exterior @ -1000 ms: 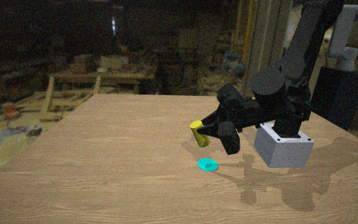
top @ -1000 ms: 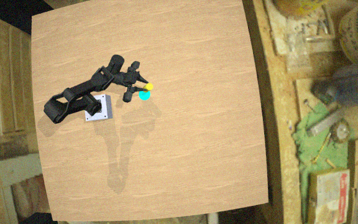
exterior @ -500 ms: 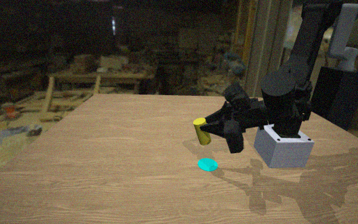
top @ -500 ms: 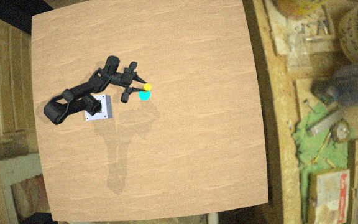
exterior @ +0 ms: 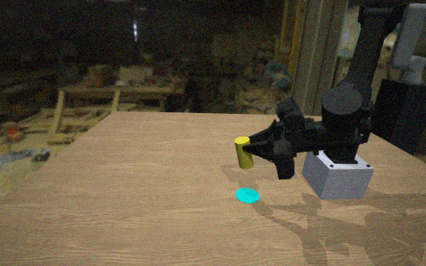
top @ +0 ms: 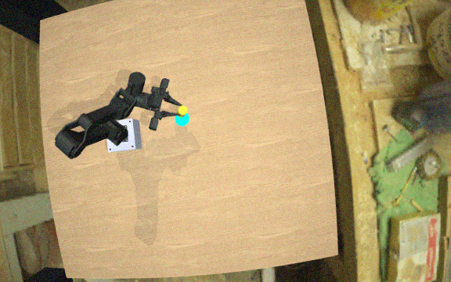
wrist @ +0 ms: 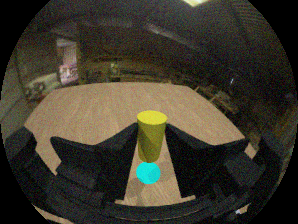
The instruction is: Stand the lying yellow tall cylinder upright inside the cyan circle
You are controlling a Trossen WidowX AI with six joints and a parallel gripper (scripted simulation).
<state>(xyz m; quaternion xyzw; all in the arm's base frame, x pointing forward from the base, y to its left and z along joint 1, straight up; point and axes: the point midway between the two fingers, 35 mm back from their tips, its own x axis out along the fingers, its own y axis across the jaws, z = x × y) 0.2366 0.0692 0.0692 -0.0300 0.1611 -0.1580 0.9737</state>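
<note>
My gripper tip is now 20 mm past the cyan circle, 20 mm to the left of it and 150 mm above it. From my gripper tip the other things lie so: yellow cylinder: 20 mm below.
</note>
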